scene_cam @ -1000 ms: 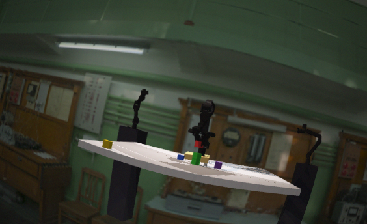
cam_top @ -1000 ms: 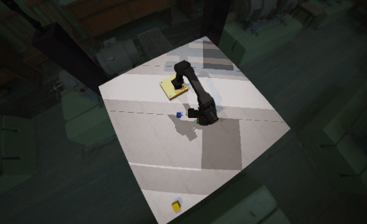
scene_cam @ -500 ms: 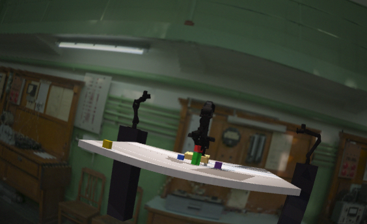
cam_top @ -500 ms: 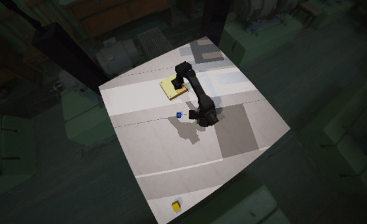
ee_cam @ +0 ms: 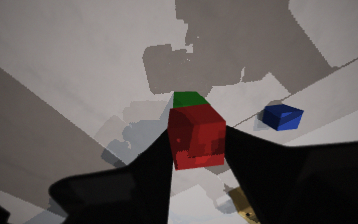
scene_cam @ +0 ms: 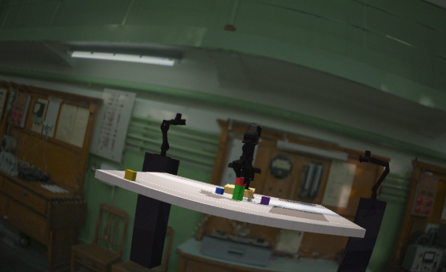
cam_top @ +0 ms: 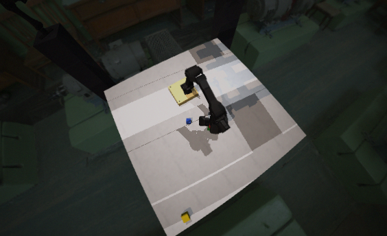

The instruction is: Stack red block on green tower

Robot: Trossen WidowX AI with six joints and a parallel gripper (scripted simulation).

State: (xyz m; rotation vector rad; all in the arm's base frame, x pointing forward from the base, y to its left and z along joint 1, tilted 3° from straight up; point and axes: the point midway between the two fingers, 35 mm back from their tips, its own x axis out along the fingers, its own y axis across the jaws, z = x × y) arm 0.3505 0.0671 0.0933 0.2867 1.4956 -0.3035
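Right now the red block is 10 mm above my gripper tip. Also, from my gripper tip: blue block: 140 mm to the right, 110 mm behind, 80 mm below; purple block: 140 mm to the left, 90 mm behind, 70 mm below; yellow block: 510 mm ahead, 380 mm to the right, 70 mm below.
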